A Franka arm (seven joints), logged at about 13 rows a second.
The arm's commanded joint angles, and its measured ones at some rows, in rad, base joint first. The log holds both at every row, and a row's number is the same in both.
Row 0, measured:
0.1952, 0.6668, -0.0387, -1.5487, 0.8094, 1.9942, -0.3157
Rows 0 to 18, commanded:
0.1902, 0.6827, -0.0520, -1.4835, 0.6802, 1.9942, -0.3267
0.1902, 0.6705, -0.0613, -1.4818, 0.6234, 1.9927, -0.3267
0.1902, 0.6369, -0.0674, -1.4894, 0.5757, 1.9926, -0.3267
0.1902, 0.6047, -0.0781, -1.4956, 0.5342, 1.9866, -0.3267
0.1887, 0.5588, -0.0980, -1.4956, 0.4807, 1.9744, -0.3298
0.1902, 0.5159, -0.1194, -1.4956, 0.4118, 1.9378, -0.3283
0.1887, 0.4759, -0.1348, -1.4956, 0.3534, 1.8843, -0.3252
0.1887, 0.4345, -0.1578, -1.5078, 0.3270, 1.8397, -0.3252
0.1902, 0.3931, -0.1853, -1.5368, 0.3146, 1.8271, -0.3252
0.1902, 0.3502, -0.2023, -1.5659, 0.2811, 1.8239, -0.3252
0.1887, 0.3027, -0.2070, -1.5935, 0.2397, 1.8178, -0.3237
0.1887, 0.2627, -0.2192, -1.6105, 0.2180, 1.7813, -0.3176
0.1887, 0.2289, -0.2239, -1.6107, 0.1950, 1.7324, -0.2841
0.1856, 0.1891, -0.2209, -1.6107, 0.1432, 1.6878, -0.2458
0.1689, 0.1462, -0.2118, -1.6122, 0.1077, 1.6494, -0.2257
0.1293, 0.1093, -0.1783, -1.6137, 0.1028, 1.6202, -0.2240
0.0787, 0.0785, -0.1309, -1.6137, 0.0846, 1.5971, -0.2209
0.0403, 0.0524, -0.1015, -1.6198, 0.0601, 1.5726, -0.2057
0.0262, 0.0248, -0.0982, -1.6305, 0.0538, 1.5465, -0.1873
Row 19, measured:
0.0873, 0.1013, -0.1516, -1.5699, 0.0916, 1.5666, -0.2278
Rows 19 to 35, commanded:
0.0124, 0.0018, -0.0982, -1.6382, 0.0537, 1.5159, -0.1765
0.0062, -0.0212, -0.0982, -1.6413, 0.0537, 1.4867, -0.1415
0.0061, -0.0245, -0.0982, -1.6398, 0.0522, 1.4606, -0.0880
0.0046, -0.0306, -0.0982, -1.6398, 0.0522, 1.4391, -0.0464
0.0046, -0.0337, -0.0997, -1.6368, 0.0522, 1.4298, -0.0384
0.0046, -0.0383, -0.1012, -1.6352, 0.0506, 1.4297, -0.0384
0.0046, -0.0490, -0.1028, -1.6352, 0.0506, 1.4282, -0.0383
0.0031, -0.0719, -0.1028, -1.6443, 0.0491, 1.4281, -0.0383
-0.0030, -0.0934, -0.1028, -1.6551, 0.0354, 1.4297, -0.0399
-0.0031, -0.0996, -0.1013, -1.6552, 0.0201, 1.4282, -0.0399
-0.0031, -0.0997, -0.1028, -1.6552, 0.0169, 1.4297, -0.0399
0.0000, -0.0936, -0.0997, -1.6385, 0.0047, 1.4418, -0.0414
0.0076, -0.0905, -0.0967, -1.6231, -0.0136, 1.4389, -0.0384
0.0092, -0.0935, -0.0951, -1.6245, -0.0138, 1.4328, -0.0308
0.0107, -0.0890, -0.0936, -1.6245, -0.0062, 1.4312, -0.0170
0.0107, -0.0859, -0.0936, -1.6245, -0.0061, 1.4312, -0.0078
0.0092, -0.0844, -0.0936, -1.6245, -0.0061, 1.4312, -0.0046
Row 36, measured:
0.0171, -0.0765, -0.1057, -1.6181, 0.0152, 1.4328, -0.0307
